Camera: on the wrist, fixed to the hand. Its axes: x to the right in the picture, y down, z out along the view.
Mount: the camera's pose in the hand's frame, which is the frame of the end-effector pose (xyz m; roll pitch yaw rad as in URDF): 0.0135 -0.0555 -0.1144 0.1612 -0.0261 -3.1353
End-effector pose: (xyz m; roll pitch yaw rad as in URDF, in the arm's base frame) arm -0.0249 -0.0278 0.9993 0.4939 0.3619 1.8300
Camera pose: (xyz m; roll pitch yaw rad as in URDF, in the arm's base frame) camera -0.0218 -0.0604 0.8757 -0.3396 -0.3818 -1.2923
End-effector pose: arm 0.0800 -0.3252 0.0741 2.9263 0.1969 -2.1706
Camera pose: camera 0.1264 -0.3967 0.1694 -2.7649 -0.1701 0.9704
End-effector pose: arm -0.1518 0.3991 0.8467 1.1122 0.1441 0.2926
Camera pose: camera -0.1753 0.4735 0.7454 -0.9548 -0.1500 -2.8225
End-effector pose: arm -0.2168 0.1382 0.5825 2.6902 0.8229 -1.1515
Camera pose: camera -0.0984 0.1177 0.6261 -2.5348 -0.7967 1.9983
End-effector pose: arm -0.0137 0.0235 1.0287 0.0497 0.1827 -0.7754
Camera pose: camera -0.0542 -0.0064 0.9112 0.1101 -0.2084 2.3739
